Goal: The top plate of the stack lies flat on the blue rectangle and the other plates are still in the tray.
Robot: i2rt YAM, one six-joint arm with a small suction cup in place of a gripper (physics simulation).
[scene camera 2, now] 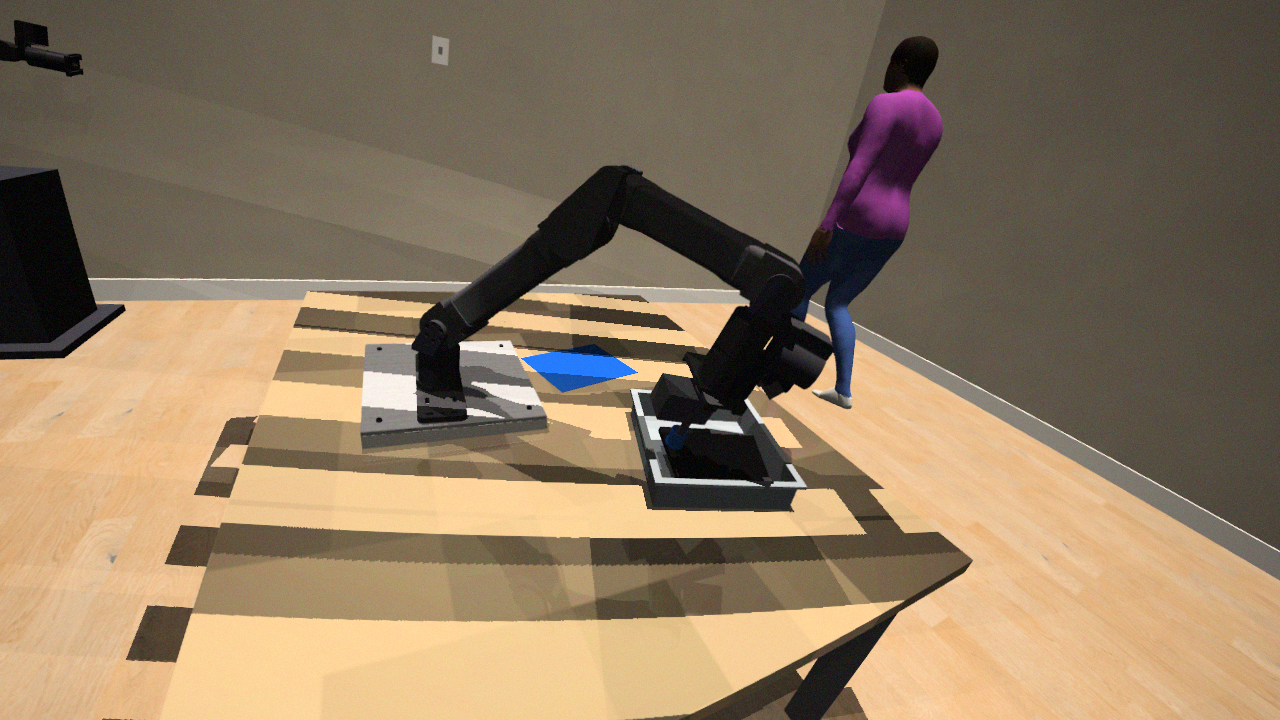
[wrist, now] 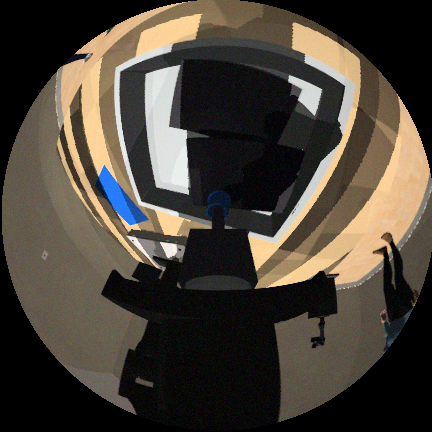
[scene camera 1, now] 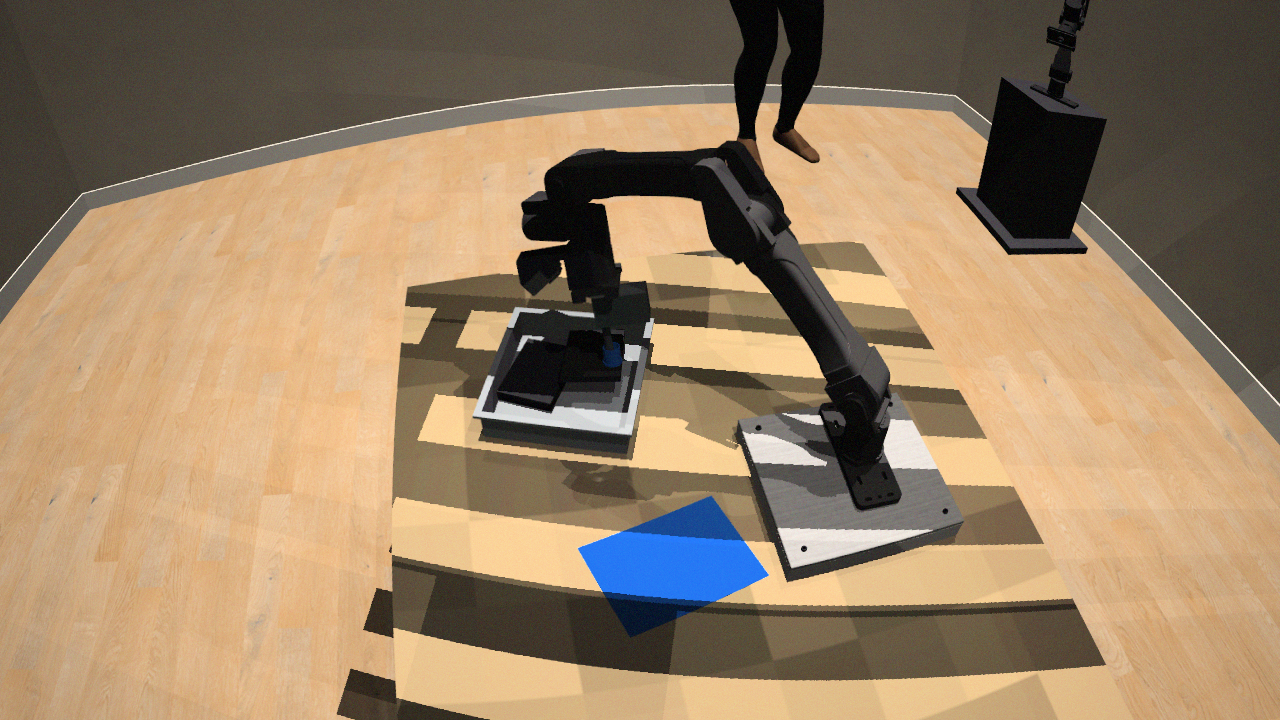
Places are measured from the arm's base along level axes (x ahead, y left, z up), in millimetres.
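Pixels of known places: hand at its tool point: [scene camera 2: 671, 446] [wrist: 217, 195] [scene camera 1: 613, 367]; arm's base at its link origin: [scene camera 2: 438, 386] [wrist: 175, 264] [scene camera 1: 858, 453].
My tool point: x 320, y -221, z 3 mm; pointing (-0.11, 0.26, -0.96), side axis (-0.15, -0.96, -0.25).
Observation:
For each thing: its top centre in the pictures, then the offset to it from my tool point. "*": a spot on its surface instead.
- tray at its top centre: [wrist: 202, 147] [scene camera 1: 566, 364] [scene camera 2: 710, 433] 16 mm up, 68 mm ahead, 1 mm left
- blue rectangle at a spot on its surface: [scene camera 1: 671, 559] [scene camera 2: 581, 366] [wrist: 118, 200] * 34 mm down, 34 mm back, 327 mm left
My suction cup [scene camera 1: 612, 357] [scene camera 2: 674, 439] [wrist: 218, 198] is blue and sits low inside the tray [scene camera 1: 553, 423] [scene camera 2: 720, 497] [wrist: 118, 95]. It is on the top face of a dark plate [scene camera 1: 590, 367] [scene camera 2: 702, 458] [wrist: 220, 170], close to one edge, and holds it. This plate looks about level; I cannot tell whether its underside touches what lies below. Another dark plate [scene camera 1: 532, 374] [wrist: 225, 97] lies in the tray beside it, on the side away from the arm's base. The blue rectangle [scene camera 1: 671, 559] [scene camera 2: 581, 365] [wrist: 117, 197] on the table is bare.
The arm's base stands on a grey square board [scene camera 1: 774, 465] [scene camera 2: 389, 394], right of the blue rectangle in scene camera 1. The tray's raised walls surround the plates. Striped shadows cross the table. A person and a black pedestal [scene camera 1: 1042, 161] [scene camera 2: 35, 259] stand beyond the table.

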